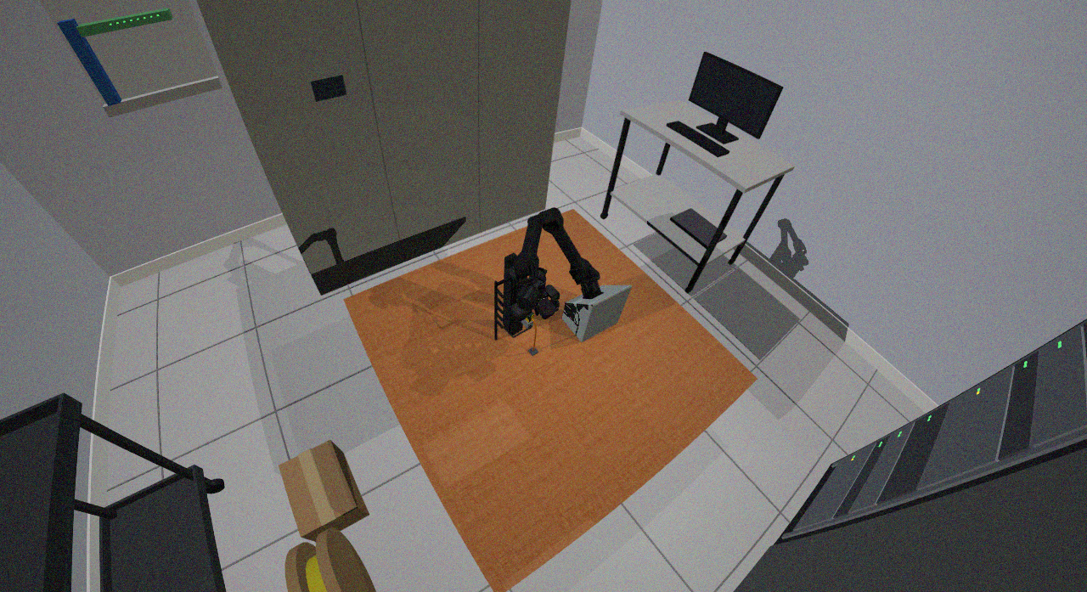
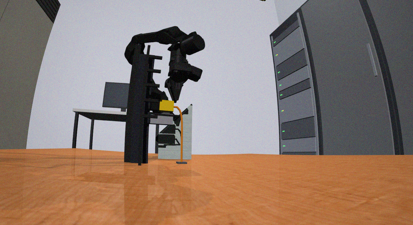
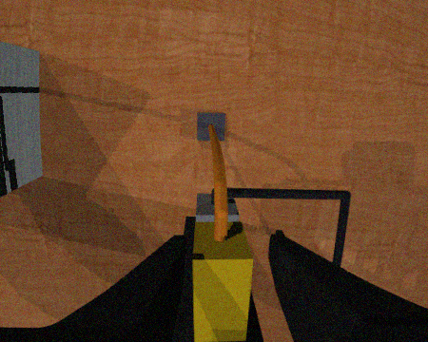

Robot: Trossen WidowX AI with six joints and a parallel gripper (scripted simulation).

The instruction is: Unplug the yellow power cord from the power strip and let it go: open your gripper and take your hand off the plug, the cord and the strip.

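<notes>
Now: the yellow plug 10 mm ahead of my gripper tip, 50 mm to the right of it and 10 mm below it.
</notes>
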